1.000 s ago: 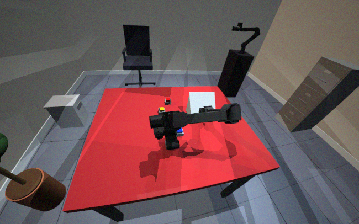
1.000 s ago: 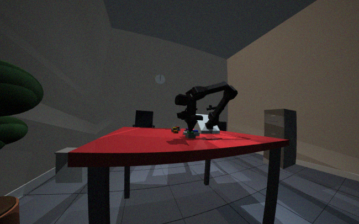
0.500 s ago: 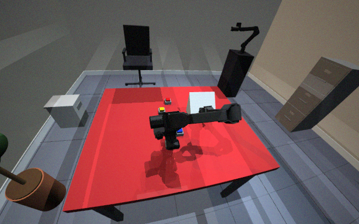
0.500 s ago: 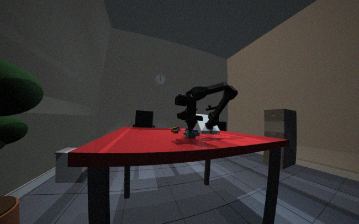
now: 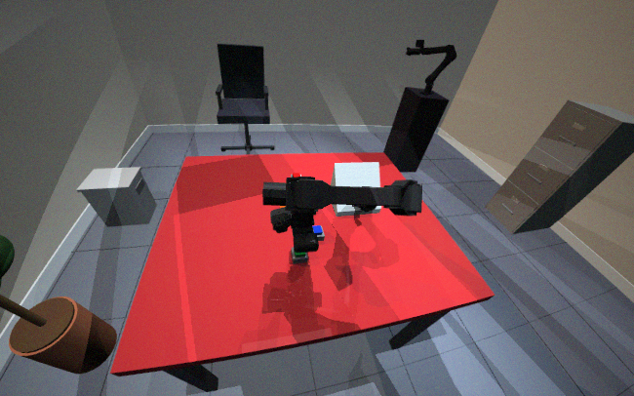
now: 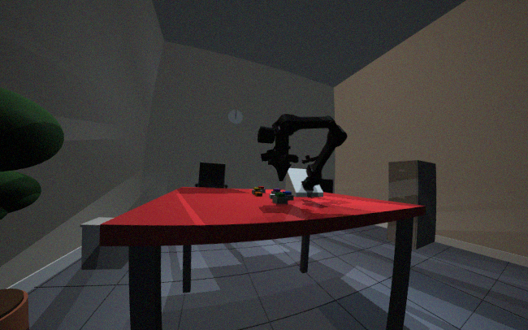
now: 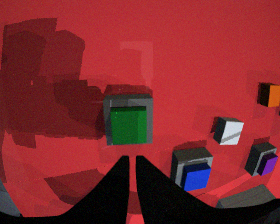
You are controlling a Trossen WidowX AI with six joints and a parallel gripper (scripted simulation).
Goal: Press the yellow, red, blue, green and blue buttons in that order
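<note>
Right now the green button is 6 cm below my gripper tip. The rest, counted from my gripper tip: orange block (3 cm ahead, 21 cm to the right, 8 cm below); then blue button (7 cm behind, 8 cm to the right, 6 cm below); then white block (2 cm behind, 13 cm to the right, 8 cm below).
</note>
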